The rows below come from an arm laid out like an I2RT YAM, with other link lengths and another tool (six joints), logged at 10 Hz.
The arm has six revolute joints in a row. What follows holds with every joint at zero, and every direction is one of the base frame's.
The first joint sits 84.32 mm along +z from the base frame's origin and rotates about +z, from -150 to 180 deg.
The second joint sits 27.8 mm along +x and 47.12 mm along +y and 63.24 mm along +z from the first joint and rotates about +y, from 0 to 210 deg.
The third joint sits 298.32 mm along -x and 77.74 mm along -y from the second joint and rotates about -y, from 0 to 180 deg.
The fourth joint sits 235.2 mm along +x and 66.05 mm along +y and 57.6 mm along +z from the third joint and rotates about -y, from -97 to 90 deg.
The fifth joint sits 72.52 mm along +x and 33.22 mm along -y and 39.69 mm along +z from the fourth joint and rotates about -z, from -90 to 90 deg.
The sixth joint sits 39.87 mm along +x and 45.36 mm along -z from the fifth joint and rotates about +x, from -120 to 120 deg.
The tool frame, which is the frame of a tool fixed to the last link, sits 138 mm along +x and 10 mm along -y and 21 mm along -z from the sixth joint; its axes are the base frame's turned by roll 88.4, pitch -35.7 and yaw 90 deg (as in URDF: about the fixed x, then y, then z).
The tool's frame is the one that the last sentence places.
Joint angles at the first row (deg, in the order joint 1, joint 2, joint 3, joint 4, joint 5, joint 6):
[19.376, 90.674, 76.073, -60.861, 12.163, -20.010]
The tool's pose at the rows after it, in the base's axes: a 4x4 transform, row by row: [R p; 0 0 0 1], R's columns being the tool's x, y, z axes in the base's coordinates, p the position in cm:
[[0.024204 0.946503 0.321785 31.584], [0.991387 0.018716 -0.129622 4.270], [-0.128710 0.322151 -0.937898 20.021], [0 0 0 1]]
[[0.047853 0.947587 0.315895 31.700], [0.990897 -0.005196 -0.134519 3.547], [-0.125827 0.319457 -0.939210 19.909], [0 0 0 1]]
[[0.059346 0.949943 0.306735 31.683], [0.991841 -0.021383 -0.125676 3.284], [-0.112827 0.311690 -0.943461 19.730], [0 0 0 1]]
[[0.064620 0.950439 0.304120 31.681], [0.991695 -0.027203 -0.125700 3.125], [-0.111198 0.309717 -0.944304 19.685], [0 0 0 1]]
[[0.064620 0.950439 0.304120 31.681], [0.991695 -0.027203 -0.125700 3.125], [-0.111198 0.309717 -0.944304 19.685], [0 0 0 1]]
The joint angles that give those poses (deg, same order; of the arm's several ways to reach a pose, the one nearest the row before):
[16.993, 91.000, 76.072, -60.598, 12.163, -19.989]
[15.552, 91.155, 76.029, -60.511, 11.945, -19.987]
[14.611, 91.308, 75.987, -60.555, 11.049, -19.988]
[14.261, 91.351, 75.965, -60.577, 10.917, -19.989]
[14.261, 91.351, 75.965, -60.577, 10.917, -19.989]

